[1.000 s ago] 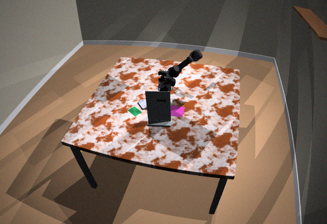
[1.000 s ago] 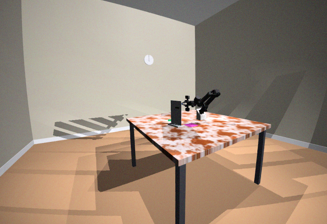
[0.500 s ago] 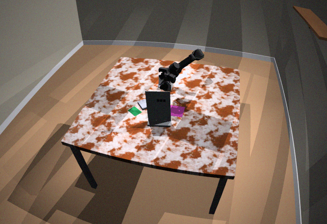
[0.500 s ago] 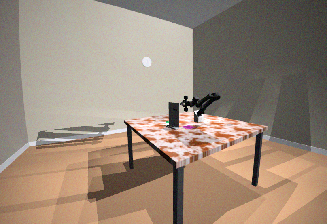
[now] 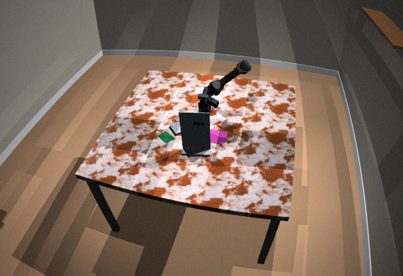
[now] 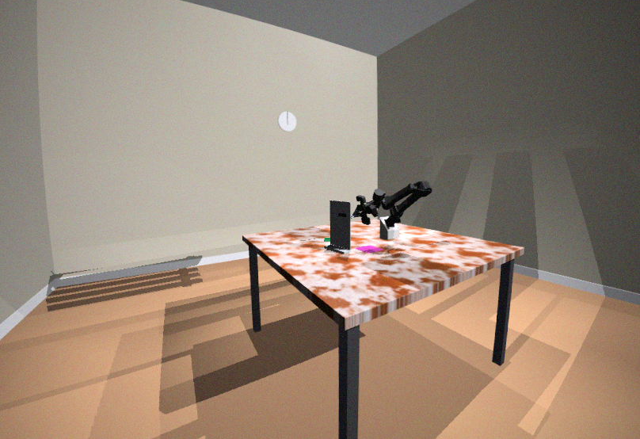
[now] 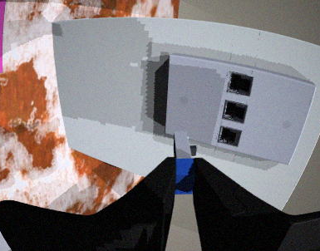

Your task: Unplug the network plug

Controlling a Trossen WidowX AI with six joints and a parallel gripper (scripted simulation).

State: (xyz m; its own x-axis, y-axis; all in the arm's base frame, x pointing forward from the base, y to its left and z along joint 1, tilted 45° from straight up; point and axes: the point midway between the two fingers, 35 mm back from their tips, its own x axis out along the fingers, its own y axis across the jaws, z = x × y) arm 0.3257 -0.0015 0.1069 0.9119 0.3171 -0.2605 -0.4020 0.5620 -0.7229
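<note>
Right now my gripper tip is 60 mm past the magenta square, 80 mm to the right of it and 190 mm above it. The rest, counted from my gripper tip: upright panel (90 mm ahead, 10 mm to the left, 60 mm below); network plug (10 mm ahead).
</note>
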